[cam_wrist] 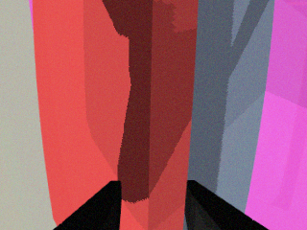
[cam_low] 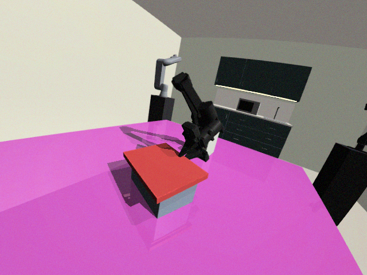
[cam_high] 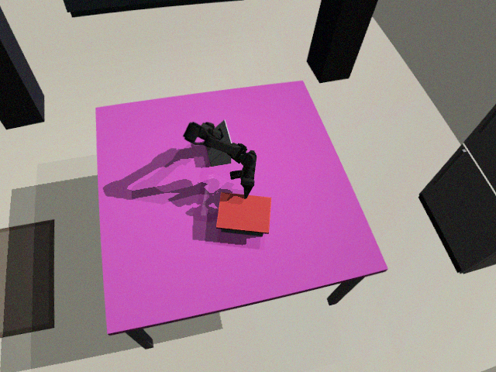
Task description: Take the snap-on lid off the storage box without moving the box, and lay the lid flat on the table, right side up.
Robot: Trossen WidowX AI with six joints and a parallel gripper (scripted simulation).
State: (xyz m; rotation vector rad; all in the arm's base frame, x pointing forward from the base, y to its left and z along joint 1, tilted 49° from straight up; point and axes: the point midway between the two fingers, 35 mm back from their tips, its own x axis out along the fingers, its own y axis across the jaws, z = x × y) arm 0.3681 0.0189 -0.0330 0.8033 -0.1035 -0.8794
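Right now my gripper tip is 7 cm short of the red lid and 3 cm to the left of it. From my gripper tip the other things lie so: grey-blue storage box (7 cm ahead, 6 cm below, 2 cm to the right).
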